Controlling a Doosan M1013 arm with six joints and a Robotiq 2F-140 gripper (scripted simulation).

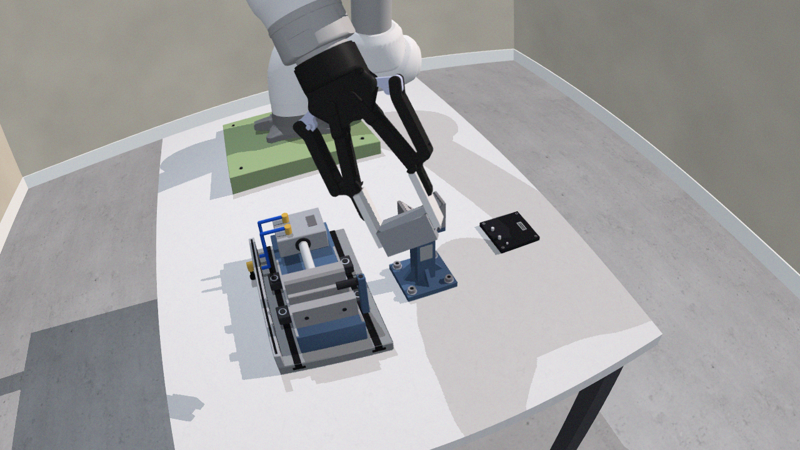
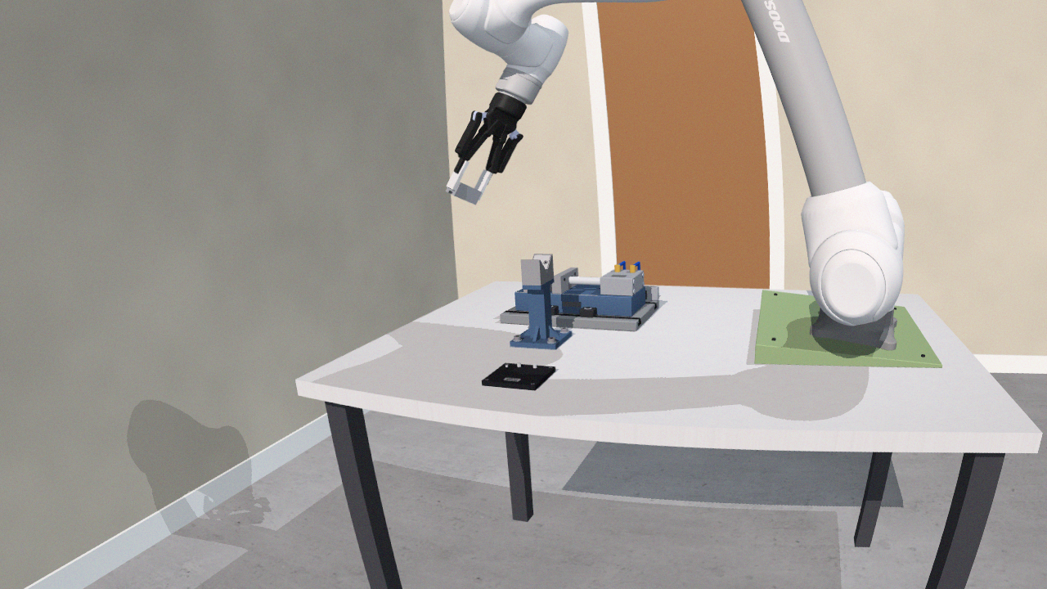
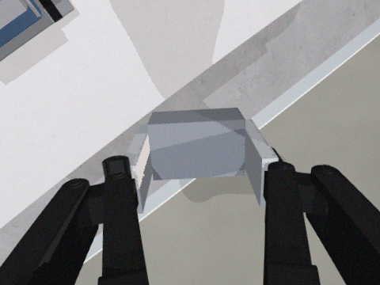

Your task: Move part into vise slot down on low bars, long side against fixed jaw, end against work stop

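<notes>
Right now my hand is 8 cm past the fixed jaw, 11 cm to the left of it and 23 cm above it. Round my hand: part 1 cm ahead, 1 cm to the left, 3 cm below; blue work stop post 12 cm behind, 5 cm to the right, 25 cm below; work stop 12 cm behind, 7 cm to the right, 22 cm below.
</notes>
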